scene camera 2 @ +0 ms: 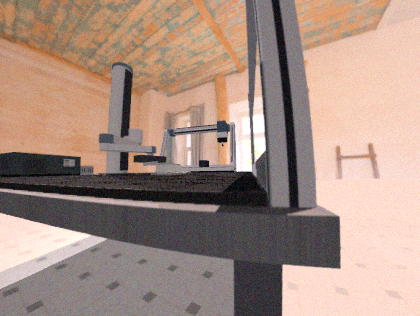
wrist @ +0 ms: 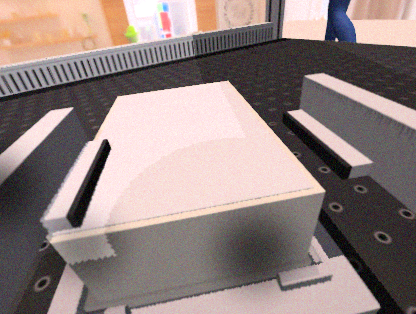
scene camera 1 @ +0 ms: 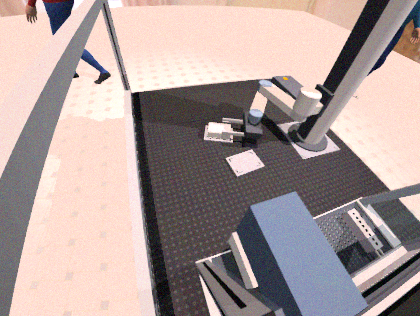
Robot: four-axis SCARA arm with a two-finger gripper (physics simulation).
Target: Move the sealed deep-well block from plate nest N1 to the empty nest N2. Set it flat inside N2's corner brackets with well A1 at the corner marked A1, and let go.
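Places are measured from the arm's base along level axes (x ahead, y left, z up), in millimetres.
Pixels of known places: gripper, fingertip midpoint: [scene camera 2: 165, 163] [wrist: 196, 112] [scene camera 1: 222, 125]; arm's base, link origin: [scene camera 1: 306, 138].
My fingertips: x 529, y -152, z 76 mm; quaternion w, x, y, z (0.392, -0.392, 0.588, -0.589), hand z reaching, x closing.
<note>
Ahead of a thing's pixels: the offset from my fingertips to its top centre. "spot": to the spot under its first point.
The sealed deep-well block @[dx +15, dy +4, dz -9 mm] [scene camera 1: 218, 129] [wrist: 200, 150], a pale box with a flat top, sits on the white plate of nest N1 @[spot: dx +84, dy +21, dz -42 mm] [scene camera 1: 208, 138] [wrist: 350, 285]. Low corner brackets show at its near side in the wrist view. My gripper [scene camera 1: 226, 126] [wrist: 196, 112] is open, with a finger on each side of the block. In the wrist view the left pad overlaps the block's left top edge; whether it touches is unclear. The right pad stands apart from the block. Nest N2 @[dx -43, dy +234, dz -45 mm] [scene camera 1: 245, 162] is an empty white plate with corner marks. The A1 mark is too small to read.
The arm's column [scene camera 1: 345, 75] [scene camera 2: 120, 115] stands beside the nests. A large blue box @[spot: dx +213, dy +692, dz +425 mm] [scene camera 1: 300, 250] stands at the front in scene camera 1. A dark box @[spot: dx -564, dy -299, dz -3 mm] [scene camera 2: 40, 164] and a gantry [scene camera 2: 200, 129] show in scene camera 2. A slotted rail @[spot: dx +474, dy -133, dz -46 mm] [wrist: 150, 56] runs along the far edge.
</note>
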